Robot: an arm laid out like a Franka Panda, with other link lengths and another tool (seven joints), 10 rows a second.
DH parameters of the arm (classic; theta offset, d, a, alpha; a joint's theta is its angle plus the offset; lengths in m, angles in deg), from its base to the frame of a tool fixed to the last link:
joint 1: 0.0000 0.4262 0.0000 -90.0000
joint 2: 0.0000 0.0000 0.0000 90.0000
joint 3: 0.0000 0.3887 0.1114 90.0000
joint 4: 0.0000 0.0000 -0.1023 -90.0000
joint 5: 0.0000 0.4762 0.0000 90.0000
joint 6: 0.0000 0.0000 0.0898 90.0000
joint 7: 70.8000 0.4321 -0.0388 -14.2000
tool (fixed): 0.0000 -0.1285 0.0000 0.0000
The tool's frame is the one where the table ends.
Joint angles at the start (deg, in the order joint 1, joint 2, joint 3, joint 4, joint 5, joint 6, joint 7):
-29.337 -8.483 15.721 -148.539 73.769 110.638 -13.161
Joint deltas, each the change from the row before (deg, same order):
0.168 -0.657 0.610 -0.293 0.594 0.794 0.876
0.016 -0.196 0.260 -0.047 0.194 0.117 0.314
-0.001 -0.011 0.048 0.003 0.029 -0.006 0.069
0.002 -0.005 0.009 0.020 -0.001 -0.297 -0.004
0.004 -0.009 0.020 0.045 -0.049 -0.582 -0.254
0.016 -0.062 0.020 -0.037 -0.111 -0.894 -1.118
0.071 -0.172 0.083 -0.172 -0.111 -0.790 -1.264
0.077 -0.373 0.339 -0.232 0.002 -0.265 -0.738
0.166 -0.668 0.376 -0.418 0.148 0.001 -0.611
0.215 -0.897 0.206 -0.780 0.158 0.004 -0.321
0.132 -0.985 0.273 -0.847 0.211 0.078 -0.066
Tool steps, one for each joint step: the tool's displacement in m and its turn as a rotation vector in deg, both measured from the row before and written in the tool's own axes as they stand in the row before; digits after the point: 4 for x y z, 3 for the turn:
-0.0029 -0.0002 0.0031 0.537 0.210 0.510
-0.0017 0.0003 0.0015 0.050 0.001 0.142
-0.0003 0.0001 0.0004 -0.022 -0.019 0.044
-0.0011 0.0012 0.0008 -0.253 -0.139 -0.068
-0.0021 0.0025 0.0017 -0.518 -0.171 -0.384
-0.0029 0.0050 0.0030 -0.828 -0.057 -1.244
-0.0024 0.0059 0.0041 -0.833 0.089 -1.379
-0.0024 0.0045 0.0046 -0.480 0.322 -0.970
-0.0026 0.0046 0.0046 -0.221 0.446 -0.899
-0.0004 0.0061 0.0043 -0.142 0.352 -0.432
0.0001 0.0059 0.0038 -0.015 0.324 -0.159

